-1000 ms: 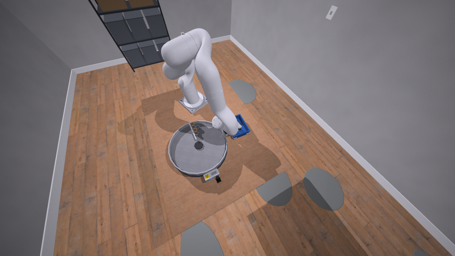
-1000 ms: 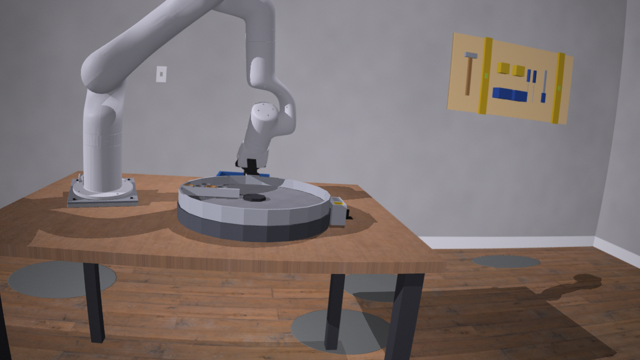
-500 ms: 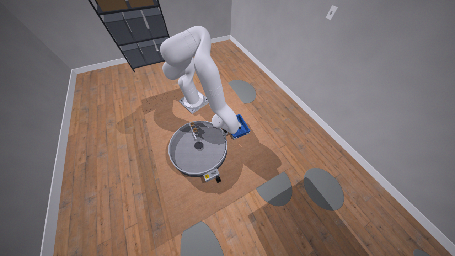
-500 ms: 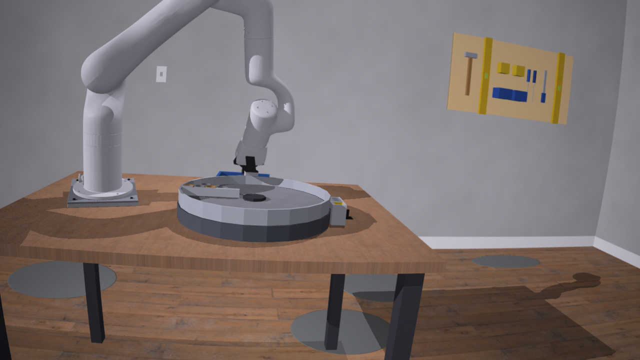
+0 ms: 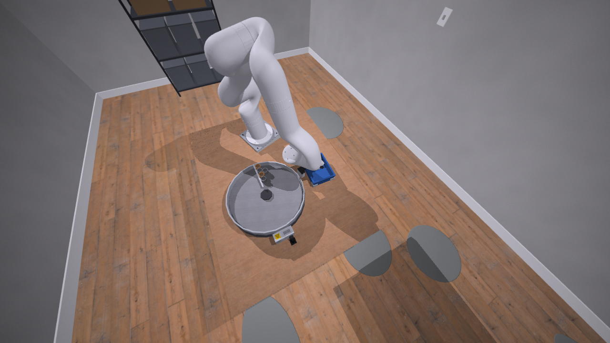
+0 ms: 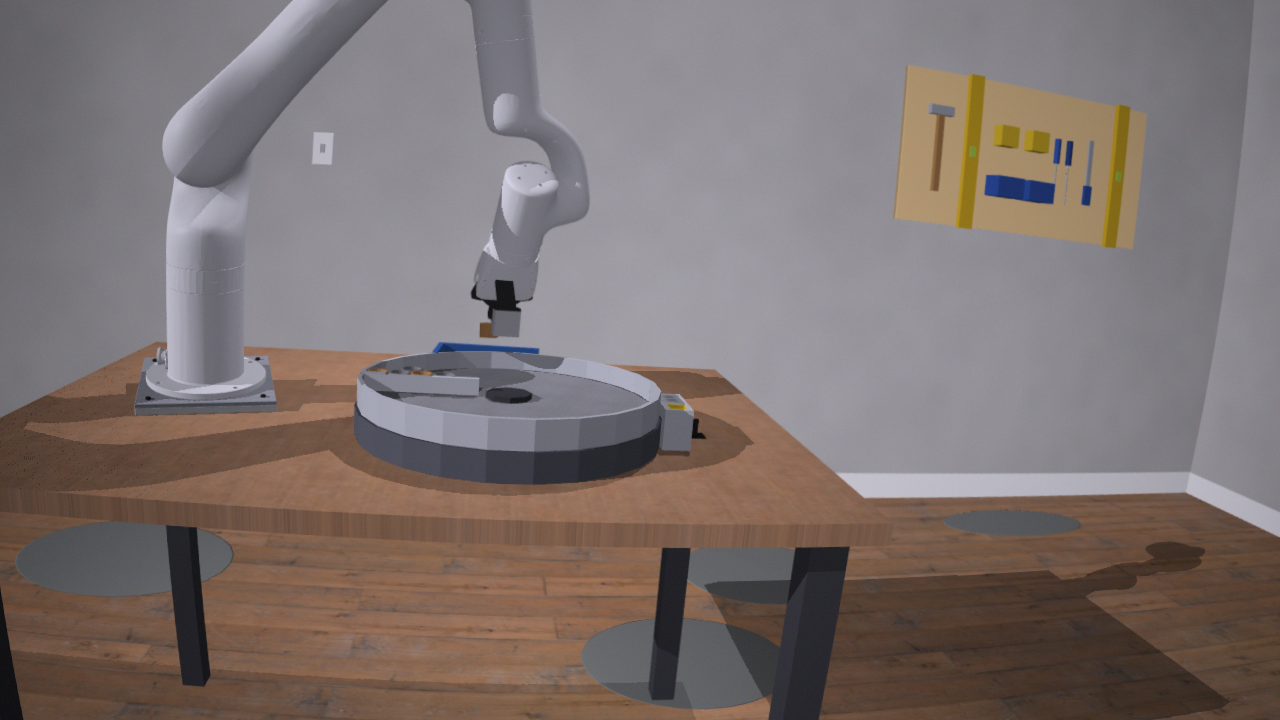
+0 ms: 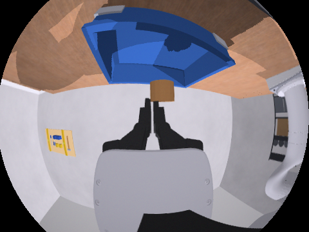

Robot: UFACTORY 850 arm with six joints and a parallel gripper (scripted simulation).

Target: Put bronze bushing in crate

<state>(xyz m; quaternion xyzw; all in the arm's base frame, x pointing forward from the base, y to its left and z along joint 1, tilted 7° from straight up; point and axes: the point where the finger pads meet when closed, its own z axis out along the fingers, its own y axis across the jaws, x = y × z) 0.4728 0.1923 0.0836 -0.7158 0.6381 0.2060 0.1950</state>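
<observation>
Now: the blue crate 10 cm below my hand and 2 cm behind it. Round my hand: turning table: 35 cm to the right, 7 cm below, 1 cm behind.
</observation>
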